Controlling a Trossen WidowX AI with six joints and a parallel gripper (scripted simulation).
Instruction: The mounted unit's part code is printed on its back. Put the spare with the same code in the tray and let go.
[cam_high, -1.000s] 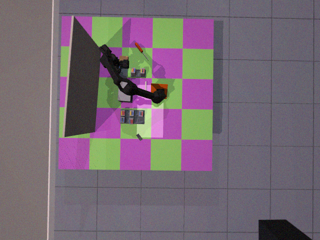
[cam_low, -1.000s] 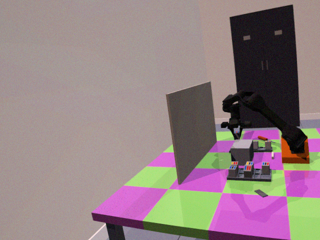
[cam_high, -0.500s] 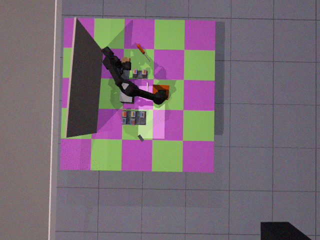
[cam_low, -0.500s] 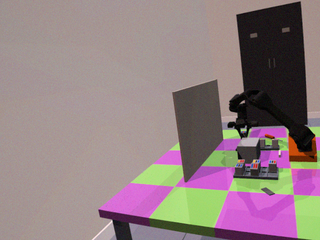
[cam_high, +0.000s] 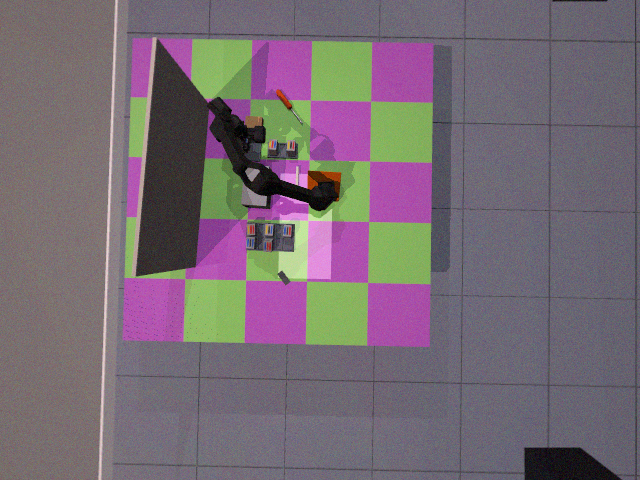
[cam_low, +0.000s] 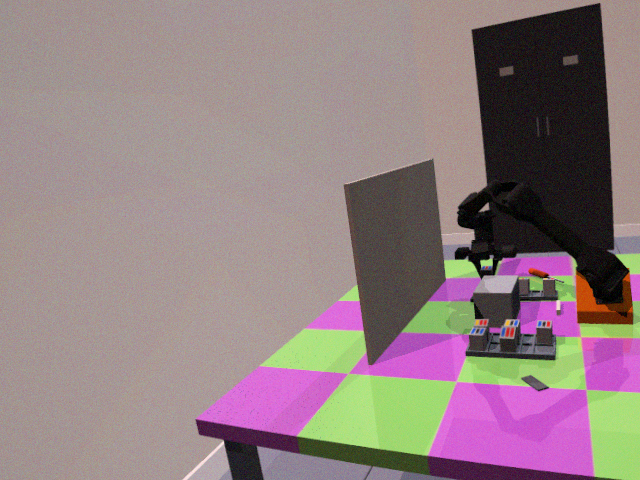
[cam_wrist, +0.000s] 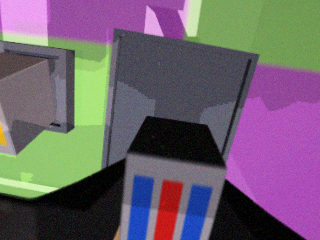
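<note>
Now: gripper tip 50 mm above the dark tray. From my gripper tip the other things lie so: tall grey panel: 200 mm ahead, 170 mm to the left, 170 mm above; cardboard box: 90 mm to the right, 40 mm below, 20 mm behind; unit: 200 mm to the left, 50 mm behind, 10 mm below.
</note>
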